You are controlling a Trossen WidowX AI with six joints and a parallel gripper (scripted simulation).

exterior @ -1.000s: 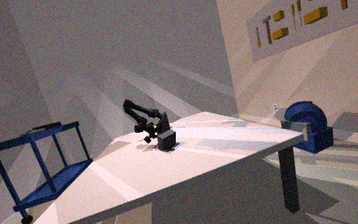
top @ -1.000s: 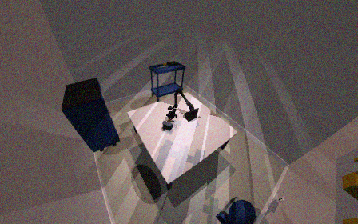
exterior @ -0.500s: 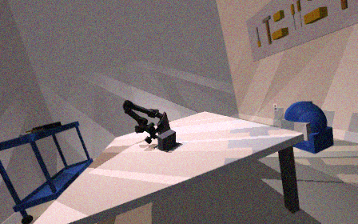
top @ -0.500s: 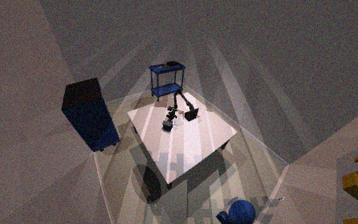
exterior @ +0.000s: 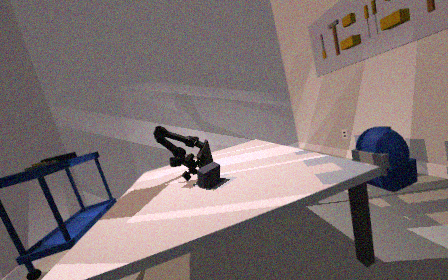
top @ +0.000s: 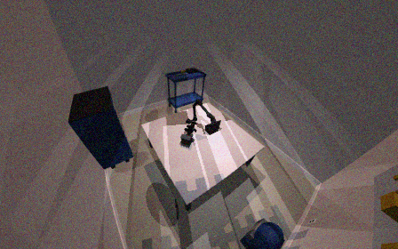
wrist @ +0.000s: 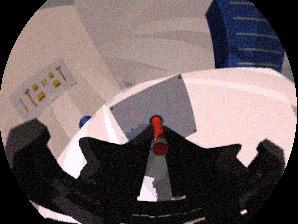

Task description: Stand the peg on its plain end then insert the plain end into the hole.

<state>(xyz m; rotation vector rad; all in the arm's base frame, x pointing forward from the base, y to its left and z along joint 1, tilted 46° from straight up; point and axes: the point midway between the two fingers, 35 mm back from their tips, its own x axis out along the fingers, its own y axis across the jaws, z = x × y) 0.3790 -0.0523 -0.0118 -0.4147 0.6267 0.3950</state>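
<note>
The sloped panel lies 40 mm ahead of my gripper tip, 30 mm to the left of it and 20 mm below it. Also, from my gripper tip: red peg: 10 mm behind, 10 mm to the right.
</note>
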